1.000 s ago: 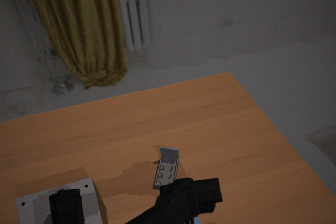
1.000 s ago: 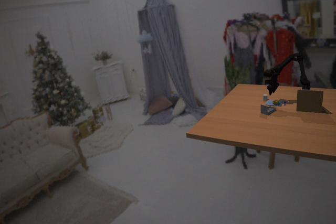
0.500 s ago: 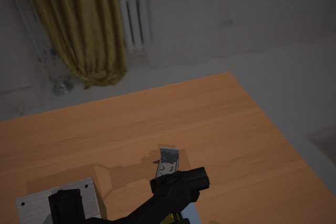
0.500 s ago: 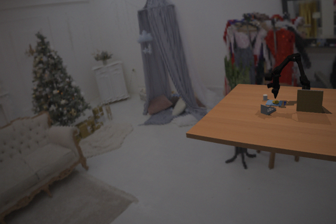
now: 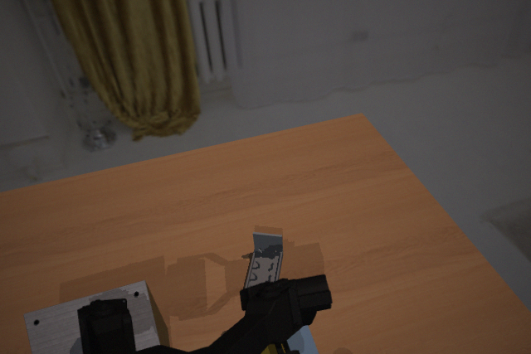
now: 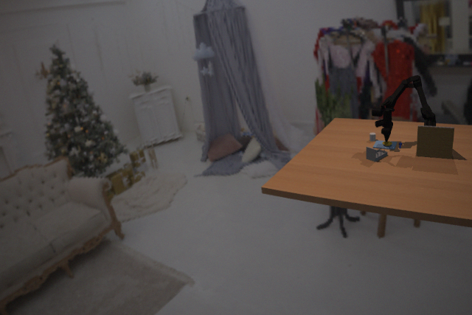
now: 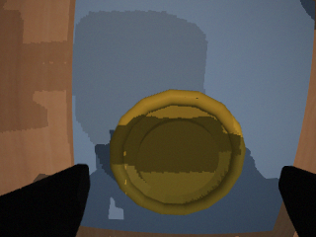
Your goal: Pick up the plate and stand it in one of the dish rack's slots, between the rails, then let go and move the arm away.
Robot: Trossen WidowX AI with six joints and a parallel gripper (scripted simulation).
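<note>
Now: the yellow plate 30 mm below my gripper tip. The rest, counted from my gripper tip: white cup: 130 mm ahead, 60 mm to the right, 20 mm below; light blue mat: 40 mm below, 10 mm ahead; blue spoon: 90 mm behind, 40 mm below, 30 mm to the right.
</note>
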